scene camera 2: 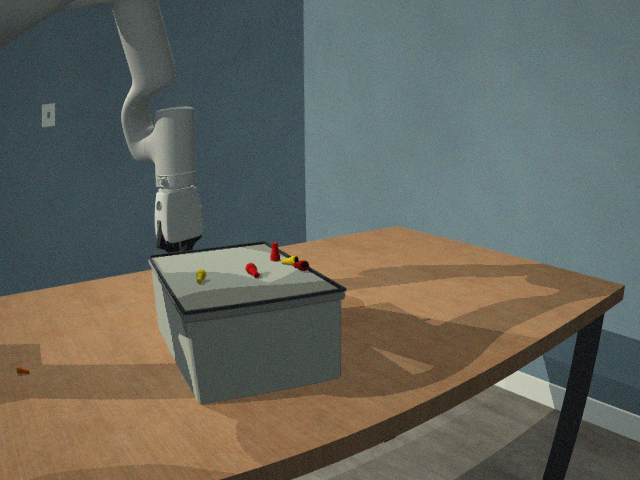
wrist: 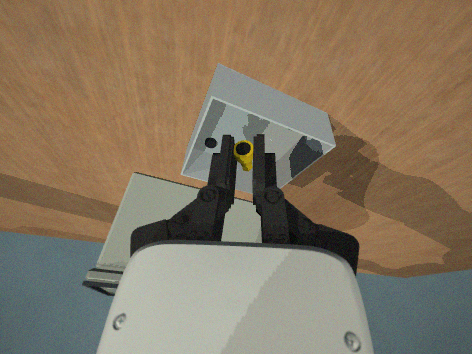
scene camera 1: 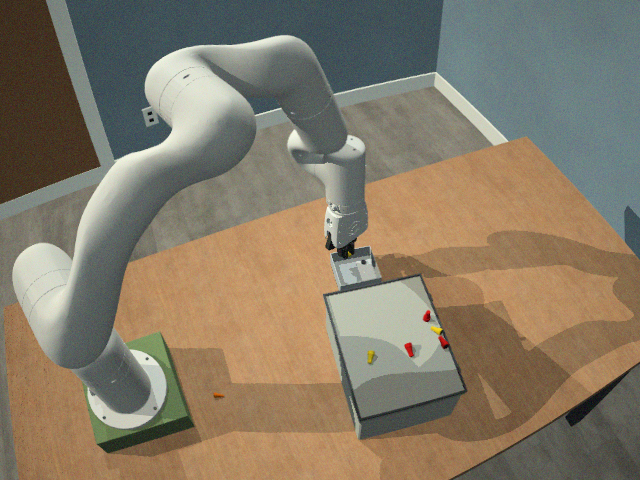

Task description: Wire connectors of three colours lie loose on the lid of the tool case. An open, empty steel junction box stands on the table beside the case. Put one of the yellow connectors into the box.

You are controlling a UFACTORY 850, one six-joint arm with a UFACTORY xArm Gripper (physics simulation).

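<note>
My gripper (scene camera 1: 346, 254) (wrist: 244, 148) is shut on a yellow connector (scene camera 1: 350, 253) (wrist: 245, 155), whose dark open end shows between the fingertips in the wrist view. The fingertips are over the opening of the steel junction box (scene camera 1: 358, 283) (wrist: 270, 95), near its back wall in scene camera 1; how deep they reach is hard to tell. In scene camera 2 the fingertips and the box are hidden behind the tool case. Two more yellow connectors lie on the lid: one (scene camera 1: 370, 356) (scene camera 2: 201, 275) toward the near left, one (scene camera 1: 436, 330) (scene camera 2: 289, 260) at the right edge.
The tool case (scene camera 1: 372, 315) (scene camera 2: 263, 341) (wrist: 150, 200) stands beside the box. Red connectors (scene camera 1: 427, 316) (scene camera 1: 409, 349) (scene camera 1: 443, 342) are on its lid, one upright. An orange connector (scene camera 1: 218, 395) (scene camera 2: 22, 370) lies on the table near the green base block (scene camera 1: 178, 408).
</note>
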